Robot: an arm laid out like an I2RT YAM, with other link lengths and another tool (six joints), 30 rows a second.
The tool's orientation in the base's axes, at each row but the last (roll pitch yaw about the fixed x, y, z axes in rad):
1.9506 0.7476 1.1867
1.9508 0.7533 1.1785
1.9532 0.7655 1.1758
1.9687 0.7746 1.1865
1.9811 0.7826 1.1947
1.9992 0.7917 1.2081
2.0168 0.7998 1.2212
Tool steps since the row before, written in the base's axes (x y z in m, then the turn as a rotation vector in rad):
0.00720 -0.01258 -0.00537 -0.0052 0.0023 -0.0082
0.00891 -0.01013 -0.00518 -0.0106 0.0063 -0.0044
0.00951 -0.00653 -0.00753 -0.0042 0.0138 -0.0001
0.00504 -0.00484 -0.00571 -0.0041 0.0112 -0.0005
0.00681 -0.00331 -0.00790 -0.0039 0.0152 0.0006
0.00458 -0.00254 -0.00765 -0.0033 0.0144 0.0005
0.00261 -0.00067 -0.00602 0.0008 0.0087 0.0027
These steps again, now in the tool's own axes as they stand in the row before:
-0.00292 -0.00510 0.01430 0.0057 -0.0076 -0.0031
-0.00080 -0.00280 0.01415 0.0043 -0.0064 -0.0106
0.00351 -0.00235 0.01311 0.0081 0.0037 -0.0114
0.00214 -0.00292 0.00827 0.0067 0.0023 -0.0096
0.00516 -0.00250 0.00932 0.0086 0.0049 -0.0122
0.00492 -0.00322 0.00717 0.0083 0.0049 -0.0112
0.00450 -0.00246 0.00415 0.0040 0.0062 -0.0054

